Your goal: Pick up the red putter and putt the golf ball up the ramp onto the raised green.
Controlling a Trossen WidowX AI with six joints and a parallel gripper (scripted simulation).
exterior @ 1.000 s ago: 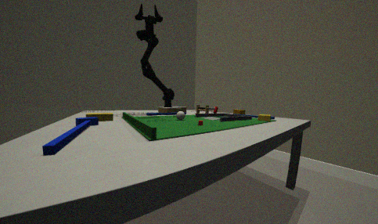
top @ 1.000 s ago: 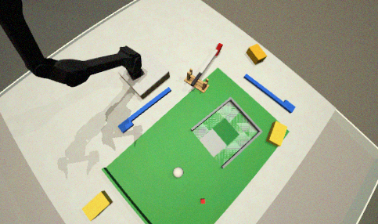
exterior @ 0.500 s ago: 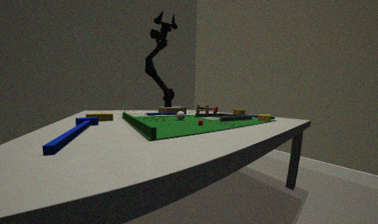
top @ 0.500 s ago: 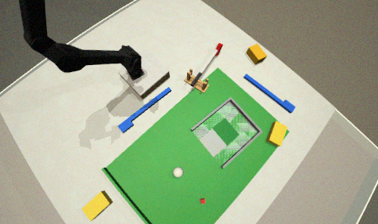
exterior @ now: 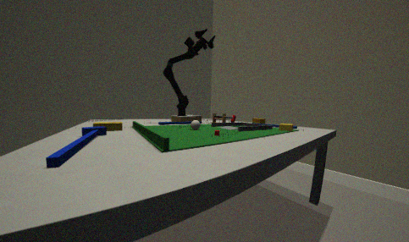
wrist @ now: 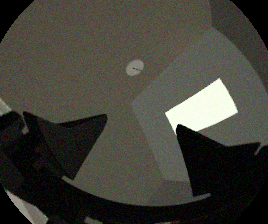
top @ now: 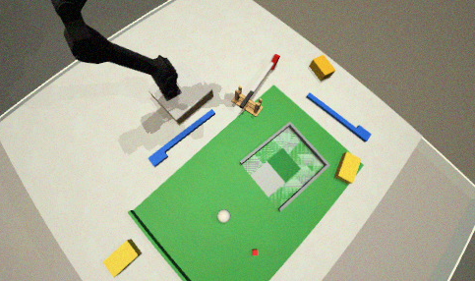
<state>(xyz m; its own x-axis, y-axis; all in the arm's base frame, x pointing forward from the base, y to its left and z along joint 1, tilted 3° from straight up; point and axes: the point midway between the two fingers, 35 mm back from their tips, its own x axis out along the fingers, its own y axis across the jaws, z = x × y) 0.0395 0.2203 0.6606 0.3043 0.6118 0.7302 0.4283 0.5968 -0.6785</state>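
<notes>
The wooden putter stand is 71 cm below my gripper tip, 12 cm ahead of it and 3 cm to the left of it. Round my gripper tip: small red marker: 74 cm below, 58 cm ahead, 25 cm to the right; then green mat: 75 cm below, 41 cm ahead, 14 cm to the right; then white golf ball: 72 cm below, 43 cm ahead, 27 cm to the right.
</notes>
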